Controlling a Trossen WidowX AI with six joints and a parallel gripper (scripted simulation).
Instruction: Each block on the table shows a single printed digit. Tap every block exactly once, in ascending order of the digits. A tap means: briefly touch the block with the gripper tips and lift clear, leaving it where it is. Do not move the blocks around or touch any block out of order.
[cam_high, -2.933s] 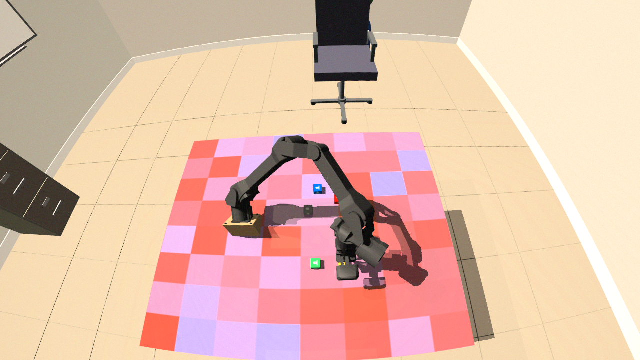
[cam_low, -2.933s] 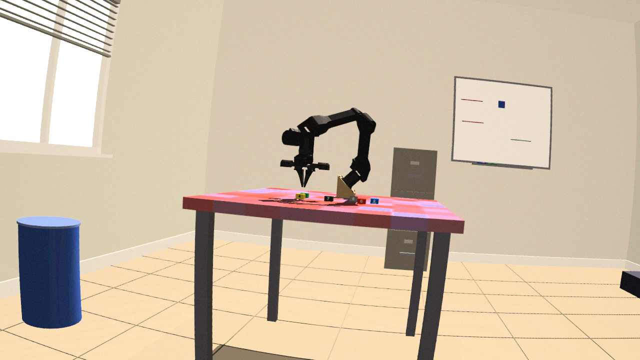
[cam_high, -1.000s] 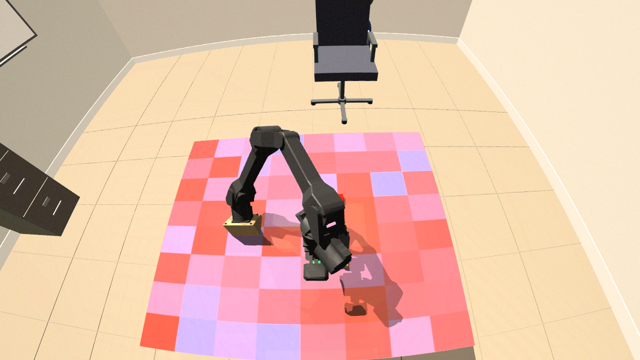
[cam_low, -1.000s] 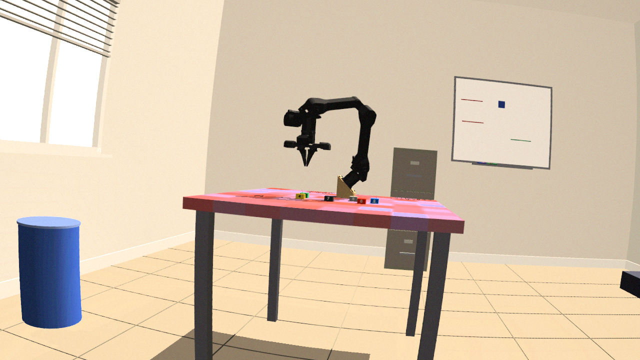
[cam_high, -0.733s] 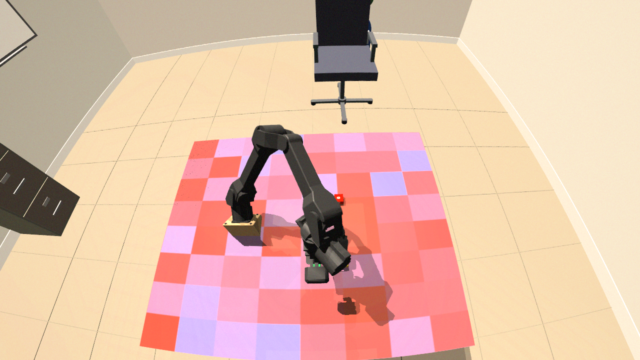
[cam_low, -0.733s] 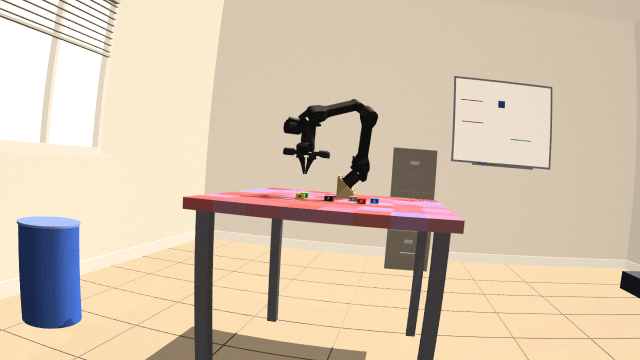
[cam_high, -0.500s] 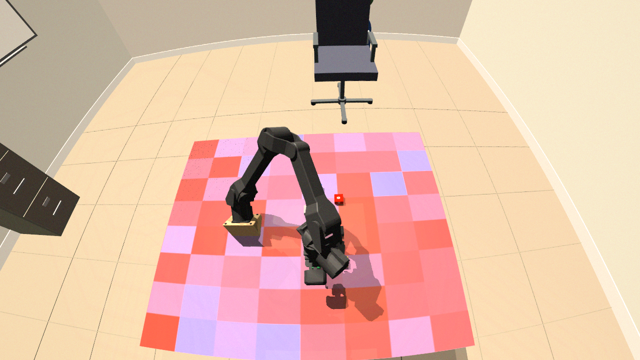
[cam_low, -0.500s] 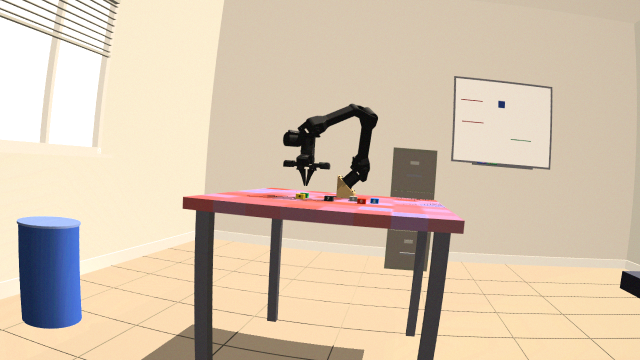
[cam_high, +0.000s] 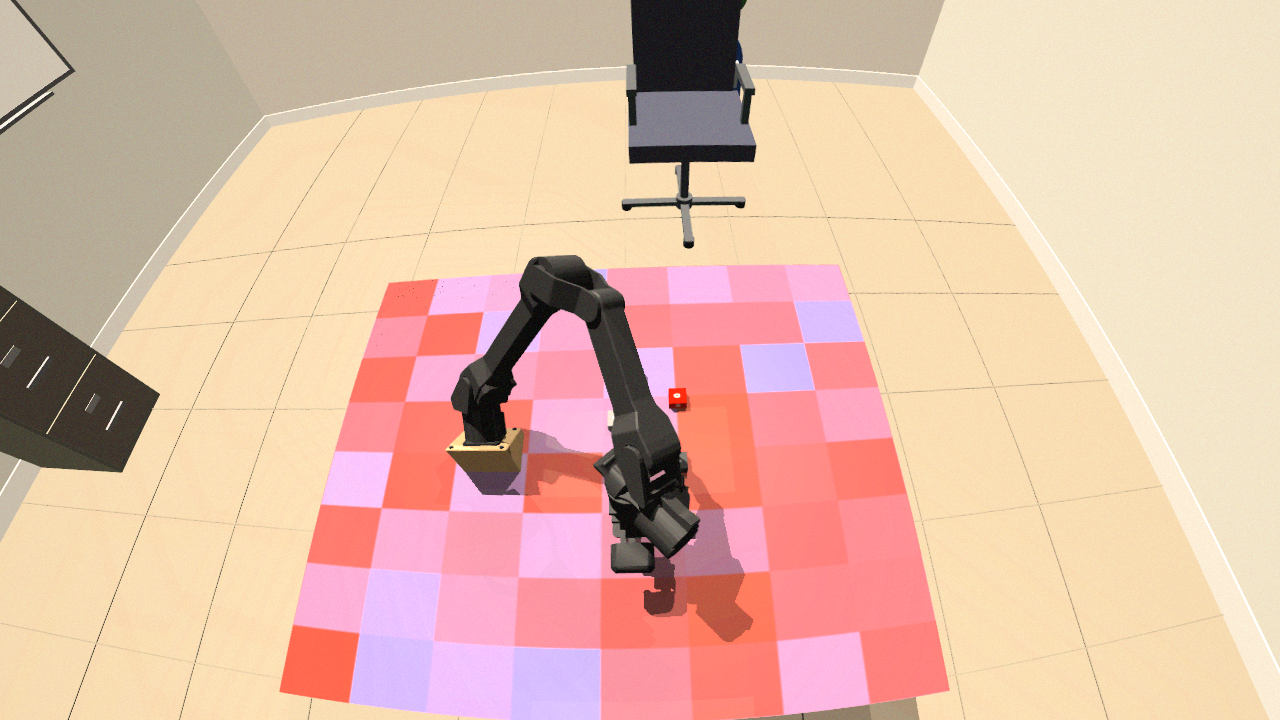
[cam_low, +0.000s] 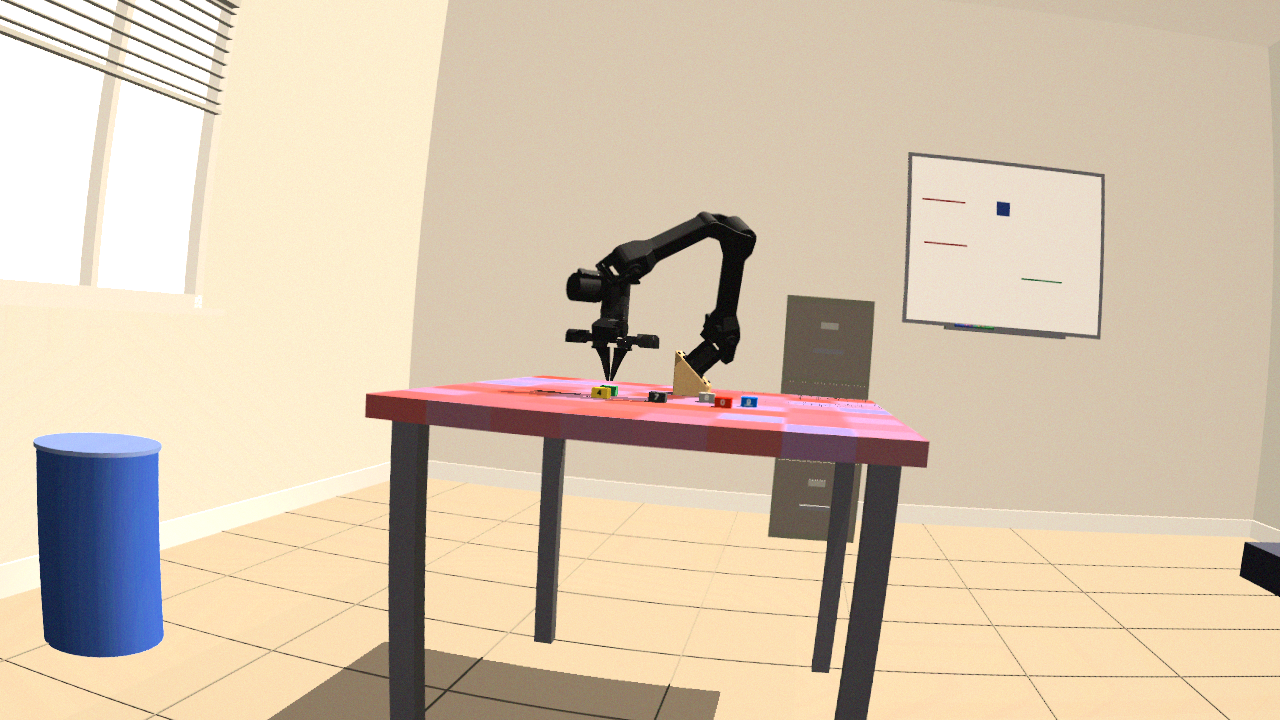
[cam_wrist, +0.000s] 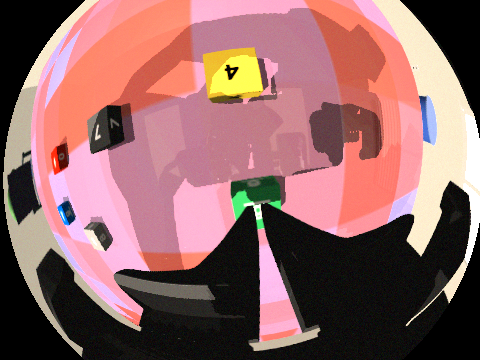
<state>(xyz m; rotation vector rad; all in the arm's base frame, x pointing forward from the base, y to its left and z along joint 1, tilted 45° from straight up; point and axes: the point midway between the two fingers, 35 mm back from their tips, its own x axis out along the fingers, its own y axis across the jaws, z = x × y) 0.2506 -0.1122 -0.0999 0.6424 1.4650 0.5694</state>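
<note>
Now: gripper tip 20 mm above the green block and 10 mm past it. The rest, counted from my gripper tip: black block 110 mm to the left, 80 mm ahead, 20 mm below; then yellow block 90 mm ahead, 20 mm below; then red block 240 mm to the left, 90 mm ahead, 20 mm below.
</note>
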